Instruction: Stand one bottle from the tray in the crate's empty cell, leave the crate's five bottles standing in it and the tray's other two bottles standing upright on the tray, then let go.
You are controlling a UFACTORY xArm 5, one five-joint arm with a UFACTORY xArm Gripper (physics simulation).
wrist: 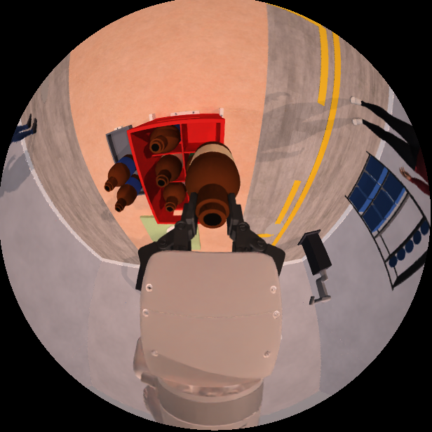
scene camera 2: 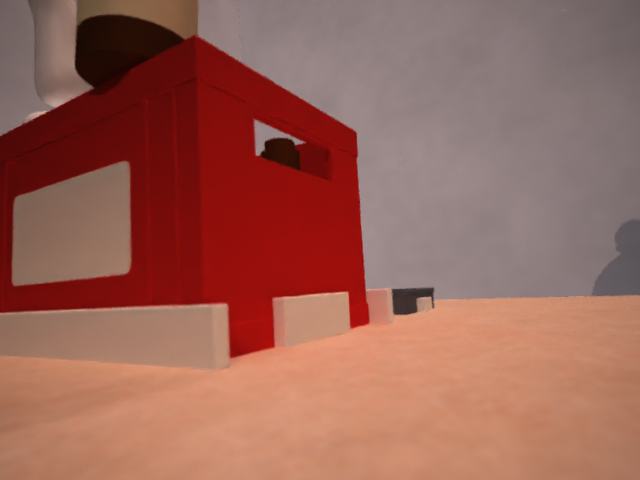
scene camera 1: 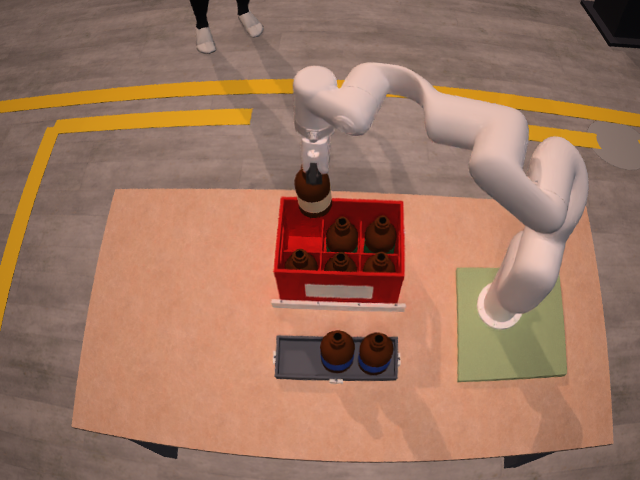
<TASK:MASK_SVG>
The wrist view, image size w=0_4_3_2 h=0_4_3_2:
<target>cream-label bottle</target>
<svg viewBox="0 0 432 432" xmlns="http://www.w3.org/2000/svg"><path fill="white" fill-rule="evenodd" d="M208 141L201 144L194 152L185 175L184 184L188 196L190 196L191 192L197 193L195 214L198 217L198 222L203 227L217 228L221 227L229 216L227 195L234 193L236 198L240 188L240 176L229 148L222 144L222 142Z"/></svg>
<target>blue-label bottle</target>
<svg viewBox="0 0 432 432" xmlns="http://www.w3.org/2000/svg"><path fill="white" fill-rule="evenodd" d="M180 124L154 128L150 135L150 151L153 153L166 153L175 149L181 140Z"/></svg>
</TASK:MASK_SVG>
